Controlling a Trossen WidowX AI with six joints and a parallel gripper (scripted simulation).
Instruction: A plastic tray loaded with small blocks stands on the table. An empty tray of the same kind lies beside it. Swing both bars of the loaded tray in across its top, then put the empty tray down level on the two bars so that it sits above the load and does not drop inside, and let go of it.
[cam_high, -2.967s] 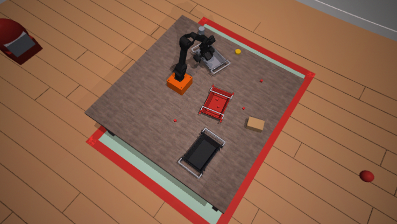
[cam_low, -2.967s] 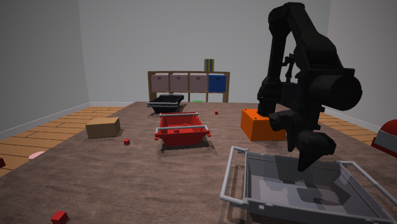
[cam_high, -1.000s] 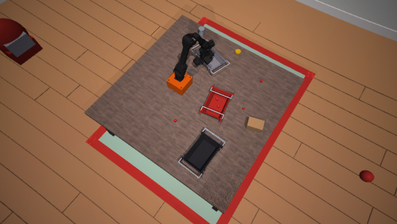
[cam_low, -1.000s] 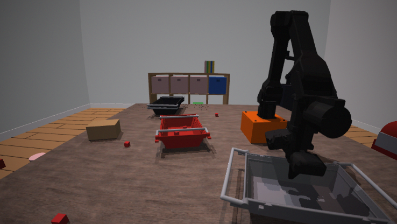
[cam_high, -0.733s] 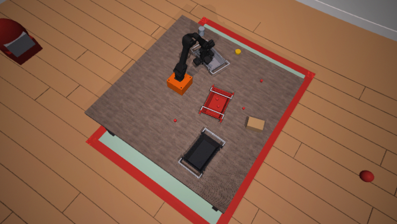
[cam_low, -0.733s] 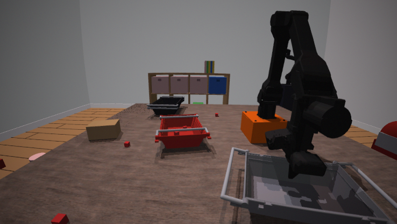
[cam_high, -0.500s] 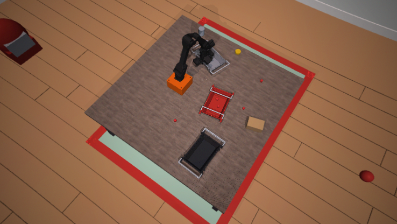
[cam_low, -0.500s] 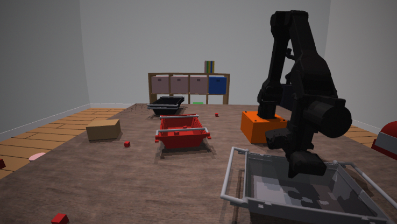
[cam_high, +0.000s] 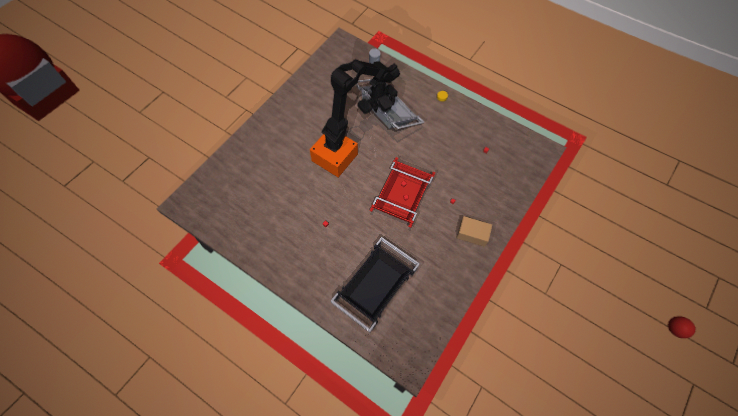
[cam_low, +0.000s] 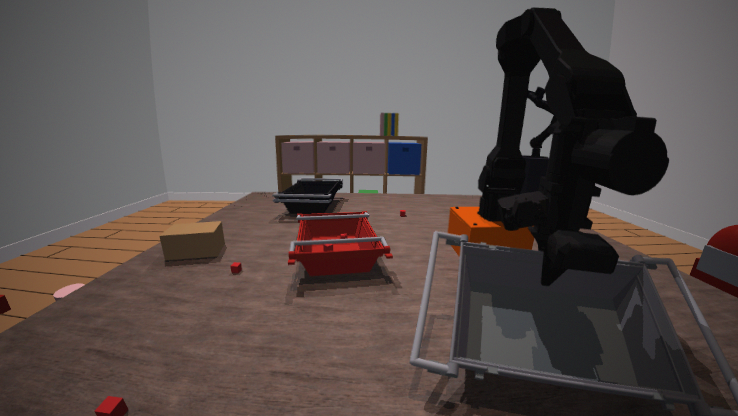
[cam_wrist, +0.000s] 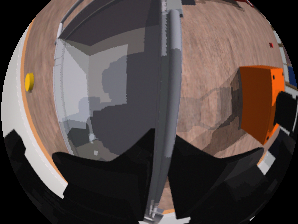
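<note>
My gripper tip is 3 cm short of the grey tray and 7 cm to the right of it. The rest, counted from my gripper tip: cardboard box (65 cm ahead, 28 cm to the right, 5 cm below); grey cylinder (19 cm behind, 30 cm to the left, 4 cm below); yellow disc (20 cm ahead, 30 cm to the left, 7 cm below).
</note>
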